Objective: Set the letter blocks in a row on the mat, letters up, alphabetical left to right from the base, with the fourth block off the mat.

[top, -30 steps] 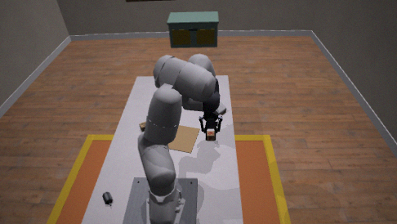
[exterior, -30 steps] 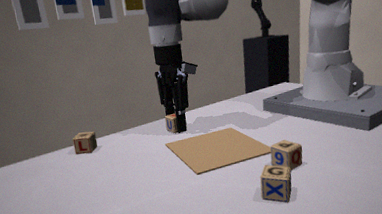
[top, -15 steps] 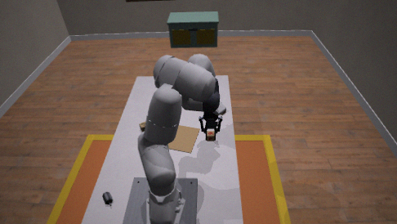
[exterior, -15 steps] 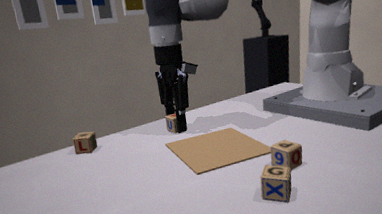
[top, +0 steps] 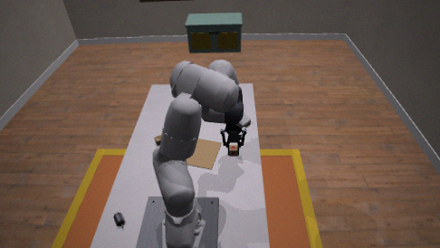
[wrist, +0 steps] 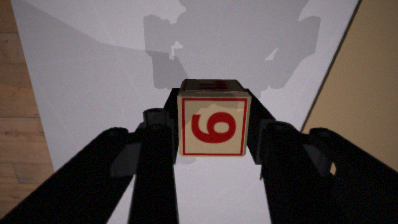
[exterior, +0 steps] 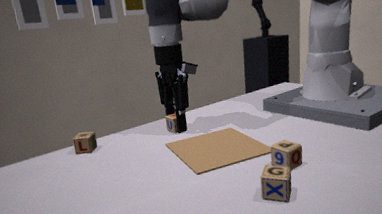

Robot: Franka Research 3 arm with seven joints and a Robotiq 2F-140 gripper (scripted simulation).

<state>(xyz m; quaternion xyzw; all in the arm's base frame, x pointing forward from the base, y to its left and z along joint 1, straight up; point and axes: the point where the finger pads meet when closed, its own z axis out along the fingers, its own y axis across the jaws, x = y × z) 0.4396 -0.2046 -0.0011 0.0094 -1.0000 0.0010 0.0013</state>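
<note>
Right now the block is 1 cm below my hand. From my hand the other things lie so: tan mat: 1 cm ahead, 19 cm to the left, 3 cm below; then small dark object: 43 cm behind, 50 cm to the left, 2 cm below; then grey can: 54 cm ahead, 16 cm to the left, 5 cm above.
</note>
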